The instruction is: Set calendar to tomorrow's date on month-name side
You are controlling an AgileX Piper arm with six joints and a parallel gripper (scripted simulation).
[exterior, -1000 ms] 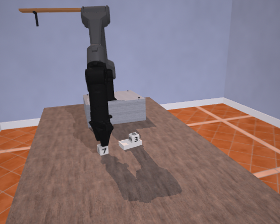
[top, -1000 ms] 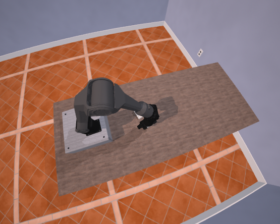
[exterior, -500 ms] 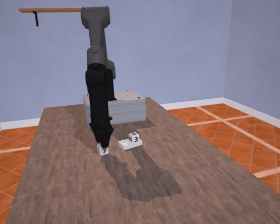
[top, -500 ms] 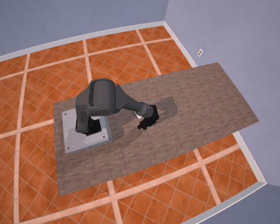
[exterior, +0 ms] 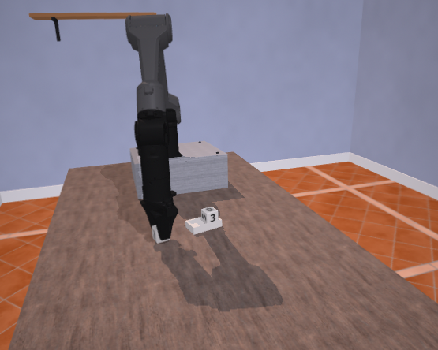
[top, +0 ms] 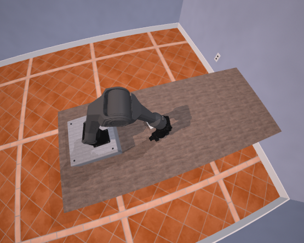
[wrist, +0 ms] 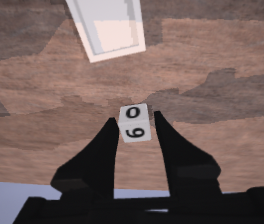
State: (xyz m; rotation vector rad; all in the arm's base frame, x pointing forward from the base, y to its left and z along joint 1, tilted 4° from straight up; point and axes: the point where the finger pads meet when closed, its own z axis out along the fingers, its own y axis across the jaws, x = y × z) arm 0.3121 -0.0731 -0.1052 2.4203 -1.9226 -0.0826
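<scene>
The white calendar tray lies 30 mm behind my hand, 100 mm to the left of it and 10 mm below it.
</scene>
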